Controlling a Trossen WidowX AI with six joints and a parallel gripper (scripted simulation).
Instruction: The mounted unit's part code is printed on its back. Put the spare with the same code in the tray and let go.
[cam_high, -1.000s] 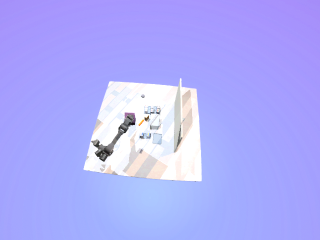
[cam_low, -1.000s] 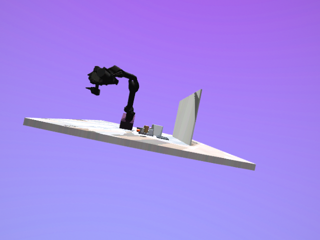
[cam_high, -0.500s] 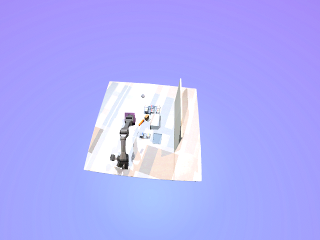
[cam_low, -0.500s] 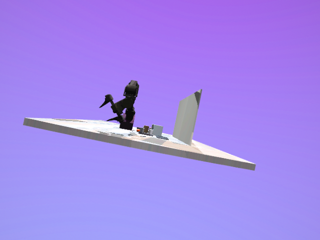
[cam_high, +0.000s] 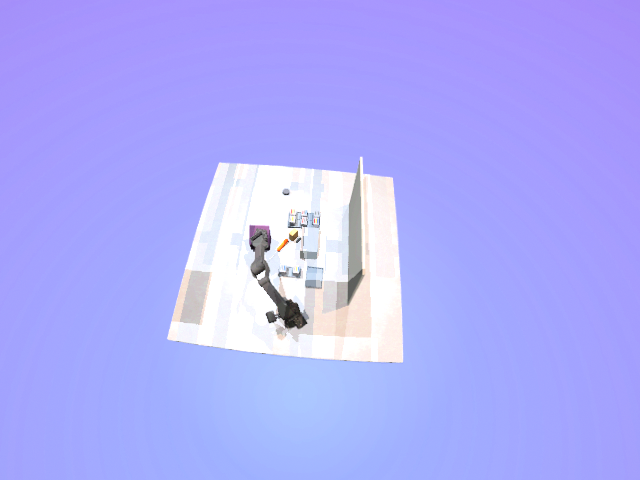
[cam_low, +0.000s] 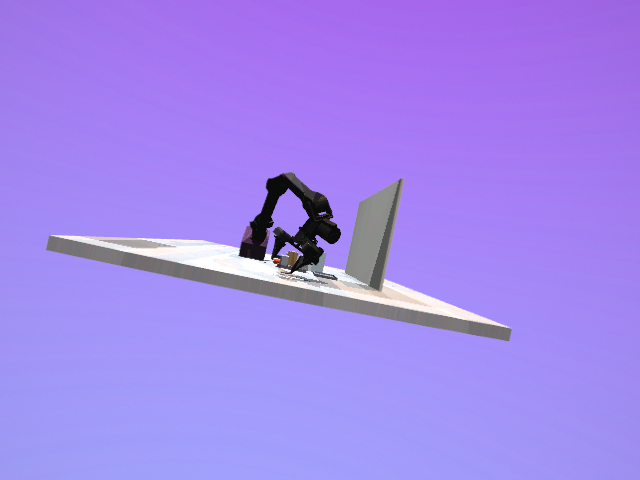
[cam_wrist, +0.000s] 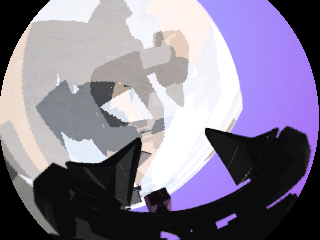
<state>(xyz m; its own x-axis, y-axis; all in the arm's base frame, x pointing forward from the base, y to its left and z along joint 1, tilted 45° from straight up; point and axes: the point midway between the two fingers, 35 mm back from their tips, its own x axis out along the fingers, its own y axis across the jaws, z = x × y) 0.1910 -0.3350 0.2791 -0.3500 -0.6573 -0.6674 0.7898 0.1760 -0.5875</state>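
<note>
Right now the spare is 27 cm to the left of my gripper tip, 1 cm behind it and 1 cm above it. From my gripper tip the other things lie so: mounted grey unit (46 cm to the left, 11 cm ahead, 2 cm above); tray (26 cm to the left, 17 cm ahead, 2 cm below); tan block (51 cm to the left, 1 cm ahead, 1 cm above).
</note>
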